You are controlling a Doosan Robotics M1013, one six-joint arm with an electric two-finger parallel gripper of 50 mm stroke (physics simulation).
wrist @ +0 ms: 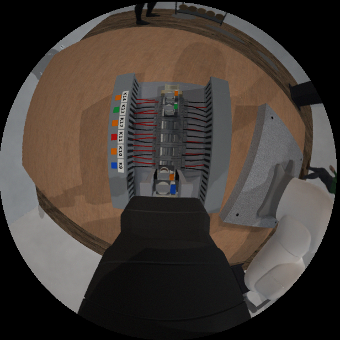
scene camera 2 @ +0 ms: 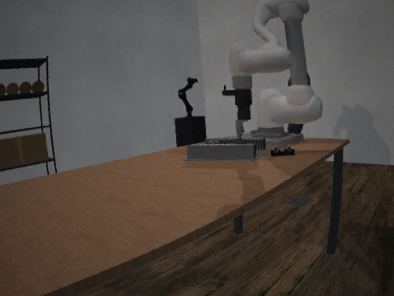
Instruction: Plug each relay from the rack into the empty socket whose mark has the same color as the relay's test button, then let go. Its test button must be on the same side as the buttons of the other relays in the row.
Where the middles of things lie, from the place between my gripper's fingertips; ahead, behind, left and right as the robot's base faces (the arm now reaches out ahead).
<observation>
Right now the panel (wrist: 193,92) is 1 cm ahead of my hand, 6 cm to the right of it and 9 cm below it.
</observation>
